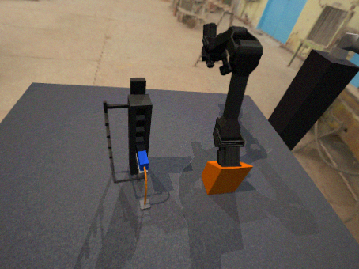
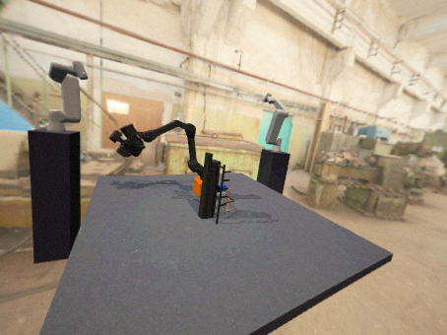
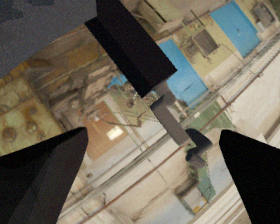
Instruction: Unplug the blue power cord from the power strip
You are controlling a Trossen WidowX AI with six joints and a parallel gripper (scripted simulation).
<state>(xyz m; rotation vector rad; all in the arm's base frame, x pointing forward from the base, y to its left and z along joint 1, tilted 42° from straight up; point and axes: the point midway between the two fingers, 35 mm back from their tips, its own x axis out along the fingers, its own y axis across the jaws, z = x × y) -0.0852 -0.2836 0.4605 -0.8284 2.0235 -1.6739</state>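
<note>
Now: gripper tip 380 mm short of the blue plug, 540 mm to the right of it and 130 mm above it.
</note>
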